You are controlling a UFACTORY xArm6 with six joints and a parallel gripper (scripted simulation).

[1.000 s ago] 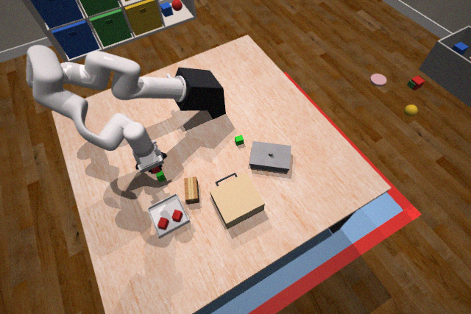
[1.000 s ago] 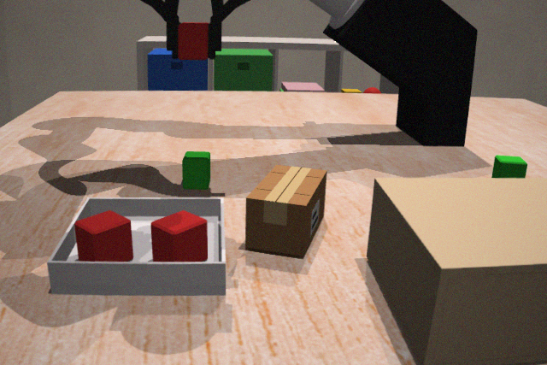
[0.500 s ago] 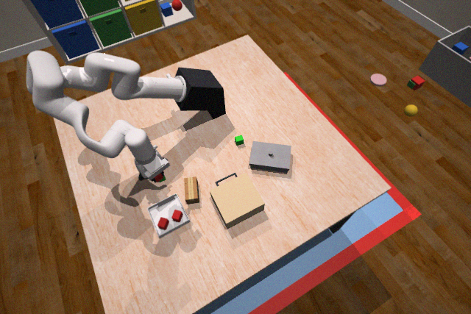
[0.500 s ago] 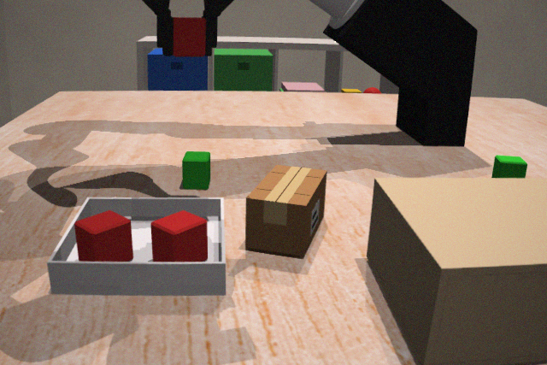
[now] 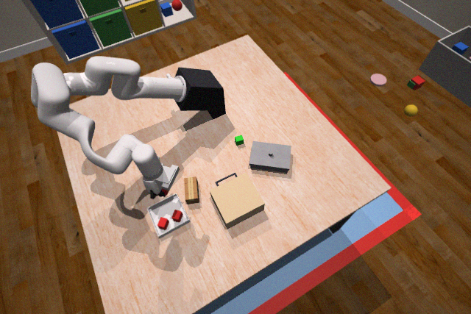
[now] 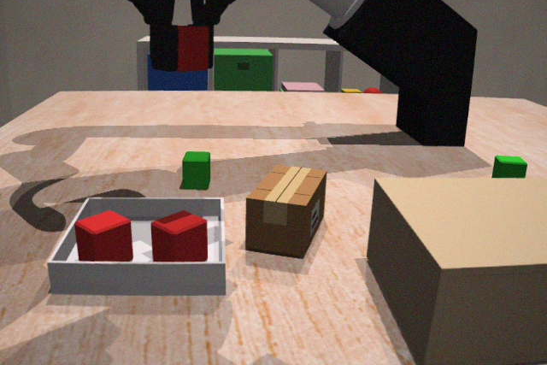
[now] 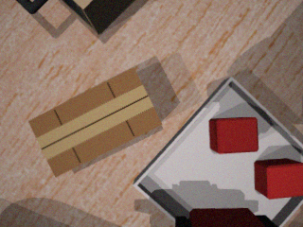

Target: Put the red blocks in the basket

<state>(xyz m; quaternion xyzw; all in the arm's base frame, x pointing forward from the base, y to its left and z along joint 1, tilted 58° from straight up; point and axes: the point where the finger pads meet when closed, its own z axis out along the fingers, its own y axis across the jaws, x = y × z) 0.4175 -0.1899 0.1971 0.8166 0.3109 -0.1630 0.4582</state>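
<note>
The grey basket is 18 cm below my hand, 4 cm ahead of it and 3 cm to the right of it. From my hand the other things lie so: drawer 26 cm to the left, 15 cm below, 12 cm ahead; light wooden cabinet 26 cm to the left, 15 cm below, 13 cm ahead; cardboard box 15 cm below, 11 cm to the left, 1 cm behind.
</note>
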